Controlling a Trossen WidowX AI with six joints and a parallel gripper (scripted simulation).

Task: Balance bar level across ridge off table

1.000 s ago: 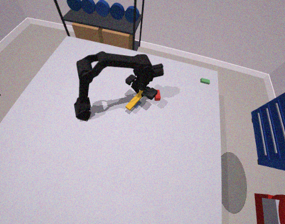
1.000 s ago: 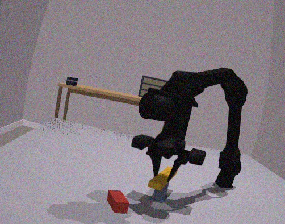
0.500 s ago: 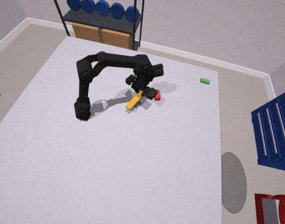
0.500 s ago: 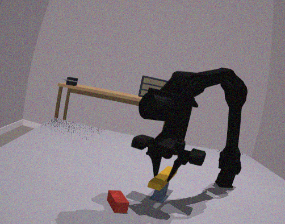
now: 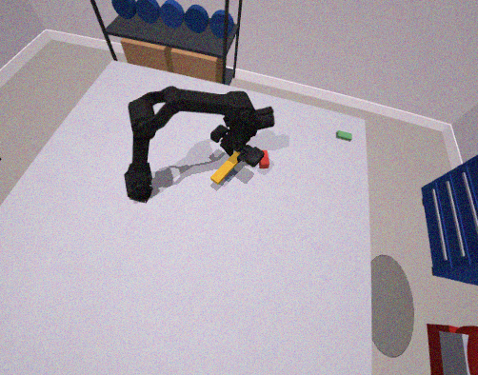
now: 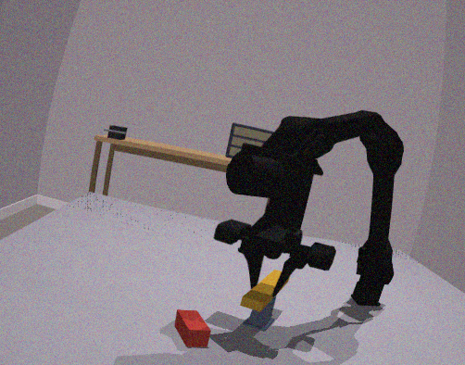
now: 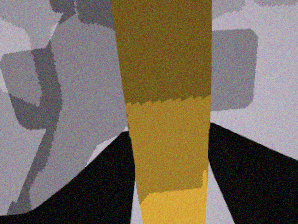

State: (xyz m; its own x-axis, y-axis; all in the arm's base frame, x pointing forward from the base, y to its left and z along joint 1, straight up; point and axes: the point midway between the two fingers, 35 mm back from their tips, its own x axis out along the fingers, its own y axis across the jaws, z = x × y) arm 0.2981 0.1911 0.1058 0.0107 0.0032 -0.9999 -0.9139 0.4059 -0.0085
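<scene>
My gripper tip is 3 cm to the left of the yellow bar and 1 cm past it. The rest, counted from my gripper tip: green block 44 cm ahead, 31 cm to the left, 6 cm below; then red block 10 cm ahead, 7 cm to the left, 5 cm below.
</scene>
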